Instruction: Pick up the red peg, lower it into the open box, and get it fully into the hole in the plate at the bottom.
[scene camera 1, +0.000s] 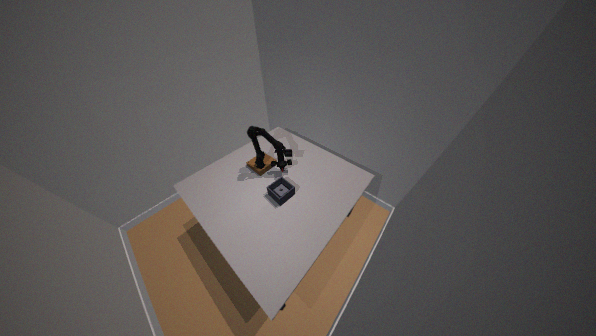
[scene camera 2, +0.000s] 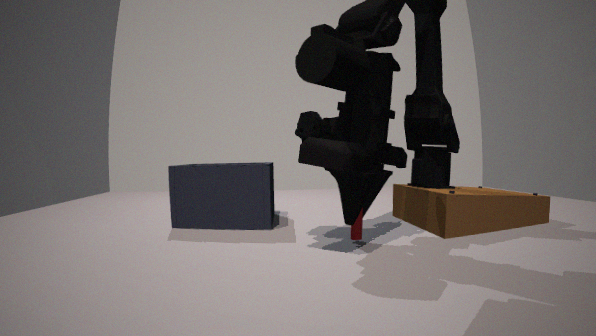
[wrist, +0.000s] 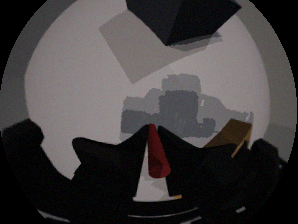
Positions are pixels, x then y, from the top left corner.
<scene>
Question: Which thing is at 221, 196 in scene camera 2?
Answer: A dark blue box.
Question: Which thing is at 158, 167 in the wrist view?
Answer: A red peg.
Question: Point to my gripper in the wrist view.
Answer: At 152, 128
</scene>
